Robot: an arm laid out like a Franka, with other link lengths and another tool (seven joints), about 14 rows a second.
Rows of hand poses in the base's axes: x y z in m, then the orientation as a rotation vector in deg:
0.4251, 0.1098, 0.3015, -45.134, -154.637, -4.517
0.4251, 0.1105, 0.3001, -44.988, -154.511, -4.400
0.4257, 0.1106, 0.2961, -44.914, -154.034, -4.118
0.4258, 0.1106, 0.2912, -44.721, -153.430, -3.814
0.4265, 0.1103, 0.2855, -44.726, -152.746, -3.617
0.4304, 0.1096, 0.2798, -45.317, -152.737, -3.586
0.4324, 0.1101, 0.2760, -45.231, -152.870, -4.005
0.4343, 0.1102, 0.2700, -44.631, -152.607, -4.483
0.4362, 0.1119, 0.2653, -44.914, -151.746, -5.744
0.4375, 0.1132, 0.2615, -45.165, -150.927, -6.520
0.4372, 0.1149, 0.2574, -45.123, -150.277, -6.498
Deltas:
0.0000, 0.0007, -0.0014, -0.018, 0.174, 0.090
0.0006, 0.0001, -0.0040, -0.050, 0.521, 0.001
0.0001, 0.0000, -0.0049, -0.011, 0.670, 0.062
0.0007, -0.0003, -0.0057, 0.041, 0.678, -0.099
0.0039, -0.0007, -0.0057, -0.135, -0.115, -0.395
0.0020, 0.0005, -0.0038, 0.260, -0.196, 0.028
0.0019, 0.0001, -0.0060, 0.501, 0.271, 0.298
0.0019, 0.0017, -0.0047, 0.998, 0.459, -0.504
0.0013, 0.0013, -0.0038, 0.676, 0.529, -0.414
-0.0003, 0.0017, -0.0041, 0.167, 0.617, -0.077

